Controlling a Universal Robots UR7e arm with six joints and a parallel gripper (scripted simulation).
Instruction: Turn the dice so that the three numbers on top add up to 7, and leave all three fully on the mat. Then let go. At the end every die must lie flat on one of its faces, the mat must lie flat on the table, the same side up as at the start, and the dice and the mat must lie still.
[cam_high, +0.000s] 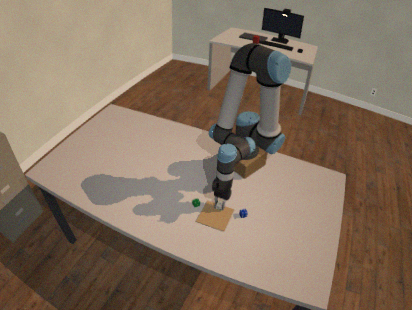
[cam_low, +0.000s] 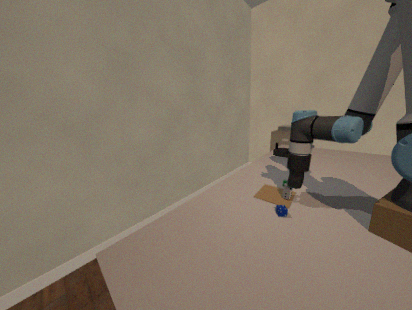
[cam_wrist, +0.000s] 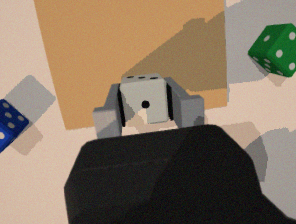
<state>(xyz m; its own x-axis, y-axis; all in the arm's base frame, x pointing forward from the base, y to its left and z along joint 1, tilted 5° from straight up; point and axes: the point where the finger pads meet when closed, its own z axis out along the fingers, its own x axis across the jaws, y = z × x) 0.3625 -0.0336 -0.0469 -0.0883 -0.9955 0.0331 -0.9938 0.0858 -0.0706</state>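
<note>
Right now my hand is right at the white die. From my hand the other things lie so: blue die (120 mm to the left, 10 mm below); green die (10 mm ahead, 110 mm to the right, 10 mm below); tan mat (50 mm ahead, 30 mm below).
</note>
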